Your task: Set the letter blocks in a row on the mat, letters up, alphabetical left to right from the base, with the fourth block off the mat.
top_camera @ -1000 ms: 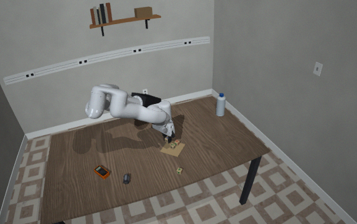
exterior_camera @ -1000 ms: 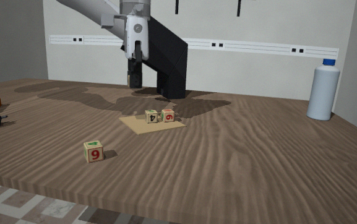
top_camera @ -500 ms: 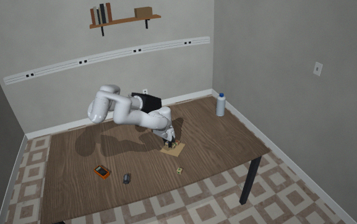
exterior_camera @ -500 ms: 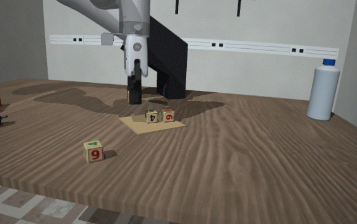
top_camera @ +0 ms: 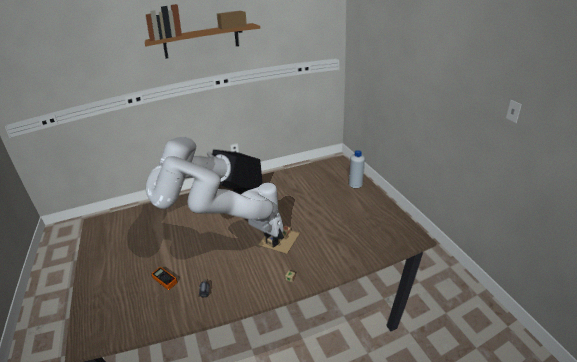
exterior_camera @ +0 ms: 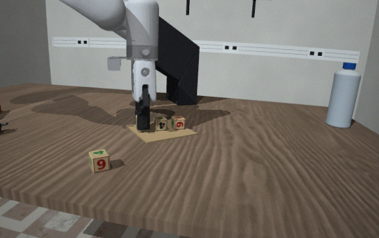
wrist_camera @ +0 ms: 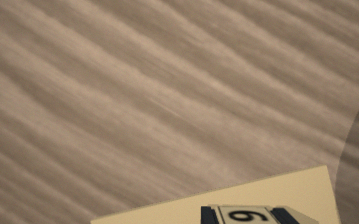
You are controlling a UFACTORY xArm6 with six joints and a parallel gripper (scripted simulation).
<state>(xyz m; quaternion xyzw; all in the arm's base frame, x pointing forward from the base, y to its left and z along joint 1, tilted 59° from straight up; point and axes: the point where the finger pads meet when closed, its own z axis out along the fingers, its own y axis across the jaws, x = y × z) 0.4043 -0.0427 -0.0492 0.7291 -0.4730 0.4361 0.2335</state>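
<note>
The tan mat lies 1 cm behind my hand, 5 cm to the left of it and 3 cm below it. Also, from my hand: white bottle 6 cm behind, 63 cm to the left, 7 cm above; then orange meter 13 cm behind, 48 cm to the right, 2 cm below; then grey device 2 cm ahead, 37 cm to the right, 1 cm below.
</note>
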